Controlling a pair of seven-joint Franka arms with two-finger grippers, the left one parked.
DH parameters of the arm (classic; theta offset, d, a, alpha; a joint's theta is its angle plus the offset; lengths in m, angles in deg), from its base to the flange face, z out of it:
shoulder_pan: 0 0.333 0 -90
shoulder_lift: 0 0 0 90
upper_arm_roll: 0 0.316 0.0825 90
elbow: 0 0 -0.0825 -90
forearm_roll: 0 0.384 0 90
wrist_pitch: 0 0 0.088 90
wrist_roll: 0 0.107 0 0
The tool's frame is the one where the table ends.
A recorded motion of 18 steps. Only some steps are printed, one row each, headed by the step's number.
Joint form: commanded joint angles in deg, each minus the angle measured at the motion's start. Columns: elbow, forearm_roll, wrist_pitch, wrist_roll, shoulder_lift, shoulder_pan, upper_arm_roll.
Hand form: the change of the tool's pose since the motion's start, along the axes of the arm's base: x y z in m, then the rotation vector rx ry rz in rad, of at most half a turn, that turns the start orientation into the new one. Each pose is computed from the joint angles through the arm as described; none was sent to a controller.
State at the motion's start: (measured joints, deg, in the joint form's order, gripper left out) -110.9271 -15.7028 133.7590 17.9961 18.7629 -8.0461 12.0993
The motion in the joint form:
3: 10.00 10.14 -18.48 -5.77 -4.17 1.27 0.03
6: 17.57 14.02 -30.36 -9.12 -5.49 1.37 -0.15
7: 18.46 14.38 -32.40 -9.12 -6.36 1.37 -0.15
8: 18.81 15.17 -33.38 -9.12 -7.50 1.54 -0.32
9: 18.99 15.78 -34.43 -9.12 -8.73 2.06 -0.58
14: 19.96 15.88 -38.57 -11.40 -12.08 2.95 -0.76
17: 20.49 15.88 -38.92 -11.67 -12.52 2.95 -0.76
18: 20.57 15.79 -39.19 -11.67 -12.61 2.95 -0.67
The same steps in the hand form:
3: 0.0044 0.0108 0.0951 0.0900 0.0959 -0.0116
6: 0.0011 0.0114 0.1539 0.1379 0.1565 0.0129
7: -0.0031 0.0118 0.1677 0.1403 0.1618 0.0111
8: -0.0077 0.0133 0.1812 0.1499 0.1542 0.0093
9: -0.0136 0.0175 0.1941 0.1554 0.1493 0.0130
14: -0.0327 0.0257 0.2307 0.1432 0.1494 0.0661
17: -0.0344 0.0258 0.2390 0.1423 0.1389 0.0715
18: -0.0353 0.0265 0.2402 0.1404 0.1407 0.0731

